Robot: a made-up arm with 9 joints.
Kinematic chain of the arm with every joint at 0, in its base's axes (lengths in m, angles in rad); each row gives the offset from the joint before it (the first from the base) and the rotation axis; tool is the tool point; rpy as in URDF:
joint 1: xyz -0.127 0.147 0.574 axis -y
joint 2: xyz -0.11 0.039 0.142 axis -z
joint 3: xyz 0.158 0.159 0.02 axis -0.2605 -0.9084 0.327
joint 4: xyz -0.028 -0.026 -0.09 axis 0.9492 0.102 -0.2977
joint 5: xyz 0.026 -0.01 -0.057 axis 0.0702 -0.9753 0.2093
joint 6: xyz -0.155 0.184 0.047 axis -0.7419 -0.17 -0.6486
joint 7: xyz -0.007 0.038 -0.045 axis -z
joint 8: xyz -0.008 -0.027 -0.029 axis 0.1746 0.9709 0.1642
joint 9: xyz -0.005 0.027 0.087 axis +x
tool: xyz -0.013 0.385 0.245 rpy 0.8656 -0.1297 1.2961
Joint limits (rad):
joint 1: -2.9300..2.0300
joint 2: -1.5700..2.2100
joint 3: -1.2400..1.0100
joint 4: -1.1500..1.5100
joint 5: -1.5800..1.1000
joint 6: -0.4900..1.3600
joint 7: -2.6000..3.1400
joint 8: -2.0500..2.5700
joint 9: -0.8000..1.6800
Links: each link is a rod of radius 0.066 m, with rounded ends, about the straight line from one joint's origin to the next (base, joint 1, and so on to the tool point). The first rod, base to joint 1, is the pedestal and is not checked.
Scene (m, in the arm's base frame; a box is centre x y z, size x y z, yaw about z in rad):
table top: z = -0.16
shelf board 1: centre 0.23 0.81 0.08 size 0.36 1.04 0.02 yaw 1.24
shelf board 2: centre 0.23 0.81 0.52 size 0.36 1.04 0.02 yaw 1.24
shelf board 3: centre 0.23 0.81 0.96 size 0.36 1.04 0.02 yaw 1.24
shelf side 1: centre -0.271 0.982 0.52 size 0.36 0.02 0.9 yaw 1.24
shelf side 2: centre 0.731 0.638 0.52 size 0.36 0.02 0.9 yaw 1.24
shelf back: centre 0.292 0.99 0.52 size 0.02 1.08 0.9 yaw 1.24
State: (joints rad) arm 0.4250 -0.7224 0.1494 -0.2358 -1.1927 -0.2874 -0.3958 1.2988 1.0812
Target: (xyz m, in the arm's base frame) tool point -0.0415 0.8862 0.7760
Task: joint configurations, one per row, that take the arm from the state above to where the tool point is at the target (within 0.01 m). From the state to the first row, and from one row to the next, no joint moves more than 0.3 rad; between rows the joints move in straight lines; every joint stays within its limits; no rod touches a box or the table.
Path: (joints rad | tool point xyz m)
1: 0.2623 -0.8843 0.0327 -0.1899 -1.1855 -0.2373 -0.2024 1.2726 1.2796 | -0.0428 0.6575 0.2835
2: 0.0995 -1.0463 -0.0839 -0.1439 -1.1782 -0.1873 -0.0091 1.2465 1.4780 | -0.0997 0.4911 0.3223
3: 0.3598 -1.0068 0.0065 -0.1252 -1.0218 -0.2210 0.0456 1.0672 1.5394 | -0.0053 0.5464 0.4908
4: 0.6202 -0.9673 0.0970 -0.1065 -0.8653 -0.2548 0.1004 0.8879 1.6008 | -0.0406 0.5500 0.6701
5: 0.8805 -0.9279 0.1874 -0.0878 -0.7089 -0.2886 0.1551 0.7086 1.6622 | -0.1731 0.5031 0.7760
6: 0.7622 -0.7962 0.2457 -0.0725 -0.7913 -0.3055 -0.0297 0.7712 1.4380 | -0.1013 0.6478 0.7810
7: 0.6439 -0.6645 0.3039 -0.0571 -0.8737 -0.3225 -0.2145 0.8337 1.2139 | -0.0565 0.7782 0.7742
8: 0.5256 -0.5328 0.3621 -0.0417 -0.9561 -0.3395 -0.3992 0.8963 0.9897 | -0.0415 0.8862 0.7760

